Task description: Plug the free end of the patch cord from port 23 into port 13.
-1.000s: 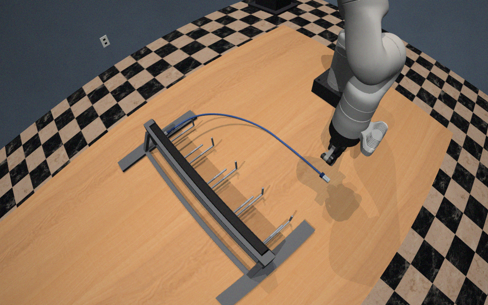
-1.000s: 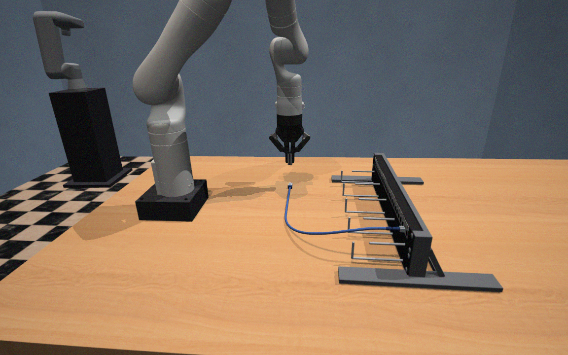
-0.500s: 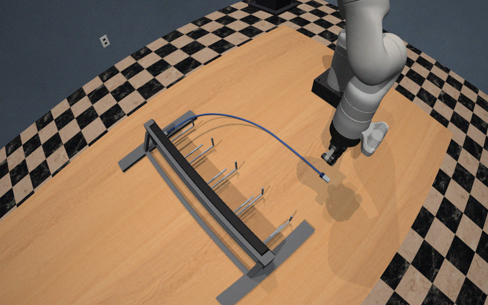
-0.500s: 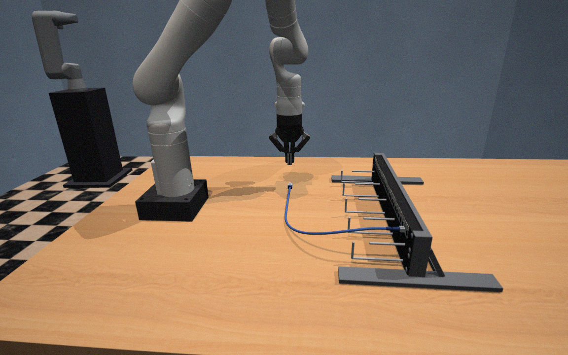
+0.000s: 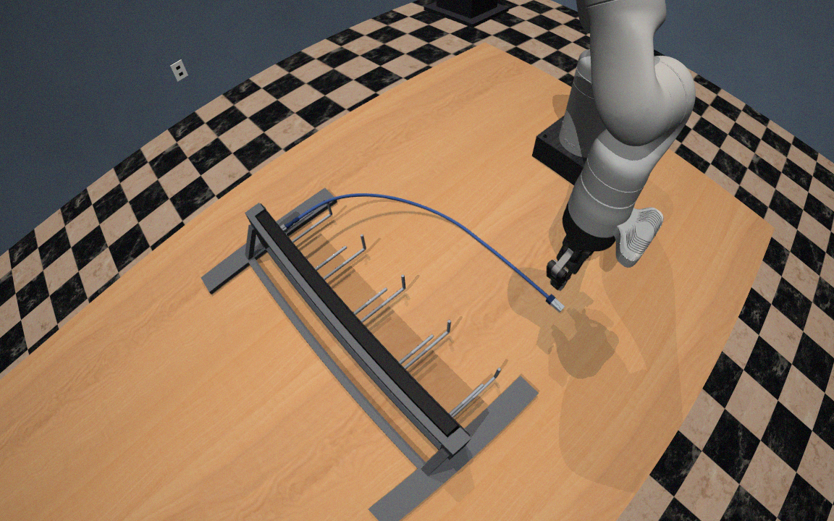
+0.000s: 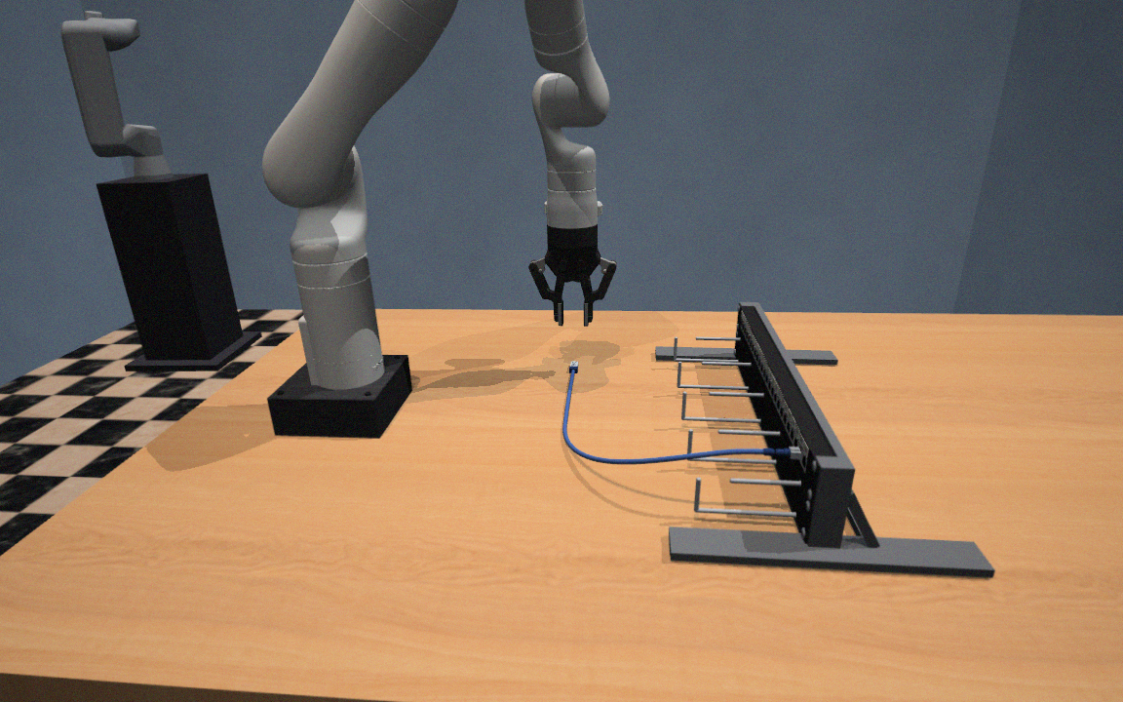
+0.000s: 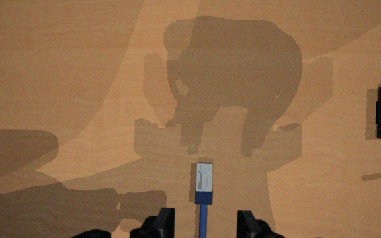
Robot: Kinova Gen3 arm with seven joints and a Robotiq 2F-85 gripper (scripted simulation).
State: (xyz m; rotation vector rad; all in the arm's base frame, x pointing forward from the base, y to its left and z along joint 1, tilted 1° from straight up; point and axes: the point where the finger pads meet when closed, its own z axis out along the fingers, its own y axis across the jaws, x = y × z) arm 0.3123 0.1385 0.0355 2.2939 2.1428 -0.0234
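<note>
The plug lies 90 mm below my hand and 10 mm to the left of it.
</note>
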